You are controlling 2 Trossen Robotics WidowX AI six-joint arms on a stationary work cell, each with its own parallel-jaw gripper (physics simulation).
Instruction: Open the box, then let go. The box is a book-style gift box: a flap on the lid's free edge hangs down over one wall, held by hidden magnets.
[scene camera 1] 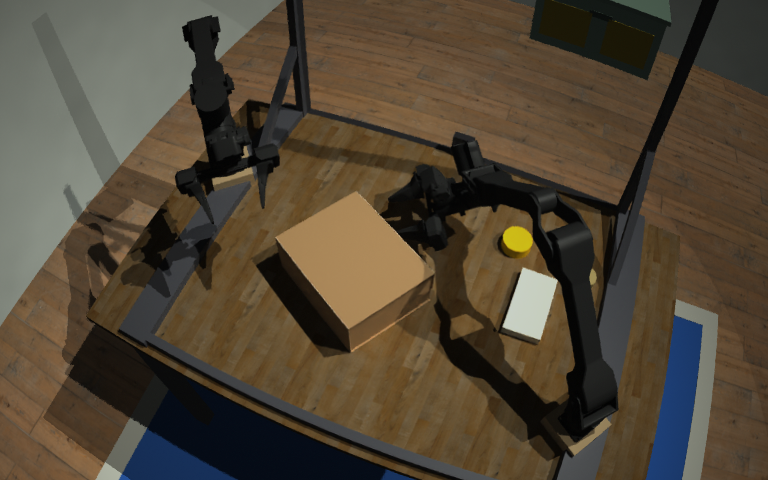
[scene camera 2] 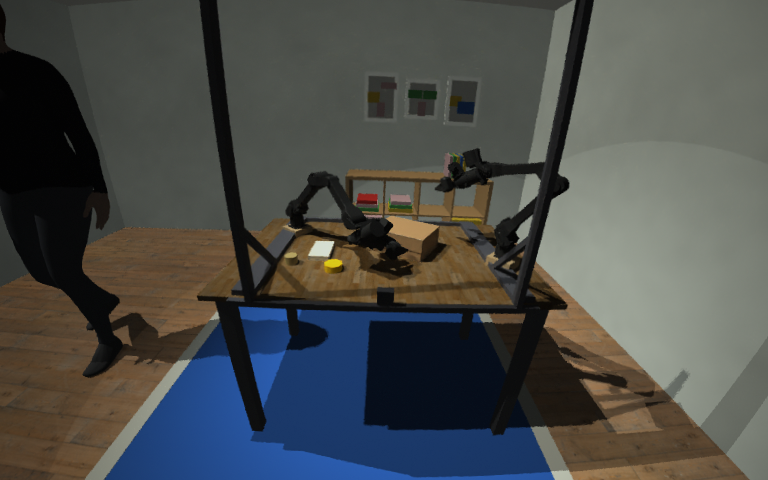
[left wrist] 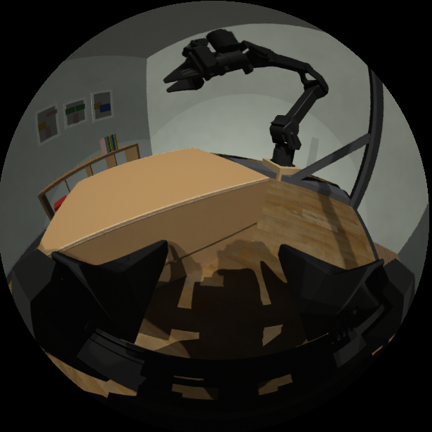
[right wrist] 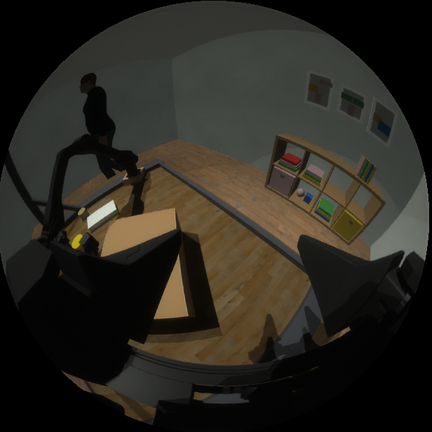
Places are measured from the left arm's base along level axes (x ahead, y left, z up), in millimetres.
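Pixels of known places: left gripper, fingertip midpoint: (scene camera 1: pixel 390 217) (scene camera 2: pixel 401 245); right gripper, fingertip midpoint: (scene camera 1: pixel 237 215) (scene camera 2: pixel 441 187); left arm's base at its link origin: (scene camera 1: pixel 578 420) (scene camera 2: pixel 297 226).
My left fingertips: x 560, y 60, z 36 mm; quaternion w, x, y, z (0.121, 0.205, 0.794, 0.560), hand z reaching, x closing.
For each thing: its top centre in the pictures, then the offset to it from my left fingertips. "spot": a spot on its surface instead.
- tan gift box at a spot on its surface: (scene camera 1: pixel 353 260) spot: dx -70, dy +126, dz +32 mm
- yellow cylinder at its top centre: (scene camera 1: pixel 518 238) (scene camera 2: pixel 333 263) dx -161, dy -219, dz -41 mm
- white block at its top centre: (scene camera 1: pixel 531 302) (scene camera 2: pixel 321 248) dx -298, dy -146, dz -46 mm
- small tan cylinder at its top centre: (scene camera 1: pixel 586 275) (scene camera 2: pixel 290 255) dx -323, dy -287, dz -33 mm
The tan gift box (scene camera 1: pixel 353 260) (scene camera 2: pixel 414 233) (left wrist: pixel 165 185) (right wrist: pixel 142 225) stands on the table with its lid down. In the left wrist view the flap (left wrist: pixel 220 212) hangs over the near wall, its lower edge a dark line above a strip of wall. My left gripper (scene camera 1: pixel 394 216) (left wrist: pixel 225 248) is open and empty, low beside that wall; one finger overlaps the box in its wrist view, and I cannot tell whether it touches. My right gripper (scene camera 1: pixel 237 215) (left wrist: pixel 165 86) (right wrist: pixel 243 238) is open and empty, raised well apart from the box.
A yellow cylinder (scene camera 1: pixel 516 243) (scene camera 2: pixel 333 266), a white block (scene camera 1: pixel 530 304) (scene camera 2: pixel 321 249) (right wrist: pixel 102 215) and a small tan cylinder (scene camera 1: pixel 592 277) (scene camera 2: pixel 291 259) lie near the left arm. Dark frame posts (scene camera 2: pixel 222 141) (scene camera 2: pixel 555 147) rise at the table's sides.
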